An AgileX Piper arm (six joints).
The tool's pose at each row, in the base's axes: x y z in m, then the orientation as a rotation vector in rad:
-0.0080 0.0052 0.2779 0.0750 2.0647 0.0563
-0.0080 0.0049 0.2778 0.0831 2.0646 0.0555
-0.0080 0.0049 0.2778 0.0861 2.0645 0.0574
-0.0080 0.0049 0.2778 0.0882 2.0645 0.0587
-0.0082 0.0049 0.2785 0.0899 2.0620 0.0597
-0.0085 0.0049 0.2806 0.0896 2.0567 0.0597
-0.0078 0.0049 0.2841 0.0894 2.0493 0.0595
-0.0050 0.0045 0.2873 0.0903 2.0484 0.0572
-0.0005 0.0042 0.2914 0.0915 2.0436 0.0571
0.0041 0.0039 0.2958 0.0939 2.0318 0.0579
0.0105 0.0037 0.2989 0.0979 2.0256 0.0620
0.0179 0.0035 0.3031 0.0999 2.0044 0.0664
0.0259 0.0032 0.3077 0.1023 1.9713 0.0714
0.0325 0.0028 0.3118 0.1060 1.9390 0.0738
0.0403 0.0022 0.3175 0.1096 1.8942 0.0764
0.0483 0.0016 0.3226 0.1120 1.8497 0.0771
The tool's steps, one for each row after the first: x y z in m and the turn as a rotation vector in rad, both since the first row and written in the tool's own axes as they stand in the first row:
0.0001 -0.0003 0.0000 0.0040 -0.0001 0.0054
0.0001 -0.0003 0.0000 0.0039 -0.0001 0.0084
0.0001 -0.0003 0.0000 0.0039 -0.0001 0.0104
-0.0005 -0.0003 -0.0005 0.0038 -0.0025 0.0121
-0.0022 -0.0001 -0.0017 0.0035 -0.0078 0.0120
-0.0056 0.0002 -0.0028 0.0032 -0.0152 0.0118
-0.0097 0.0001 -0.0018 0.0052 -0.0162 0.0115
-0.0155 0.0002 0.0002 0.0056 -0.0210 0.0124
-0.0215 0.0004 0.0021 0.0056 -0.0327 0.0146
-0.0273 0.0006 0.0063 0.0042 -0.0387 0.0193
-0.0345 0.0009 0.0108 0.0010 -0.0597 0.0230
-0.0424 0.0012 0.0157 -0.0029 -0.0925 0.0274
-0.0491 0.0012 0.0195 -0.0043 -0.1246 0.0317
-0.0579 0.0013 0.0237 -0.0064 -0.1691 0.0363
-0.0662 0.0013 0.0283 -0.0077 -0.2135 0.0392

